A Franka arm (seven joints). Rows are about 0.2 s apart.
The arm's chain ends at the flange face. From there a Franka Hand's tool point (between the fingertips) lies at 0.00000 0.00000 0.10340 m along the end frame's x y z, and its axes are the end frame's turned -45 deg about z.
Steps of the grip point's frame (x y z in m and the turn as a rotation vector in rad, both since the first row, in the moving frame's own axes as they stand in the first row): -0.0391 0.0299 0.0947 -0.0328 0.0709 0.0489; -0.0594 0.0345 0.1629 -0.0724 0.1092 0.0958
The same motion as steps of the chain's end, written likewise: -0.0141 0.0514 0.0950 0.0269 0.0733 0.0489; -0.0310 0.0684 0.1638 0.0260 0.1284 0.0958
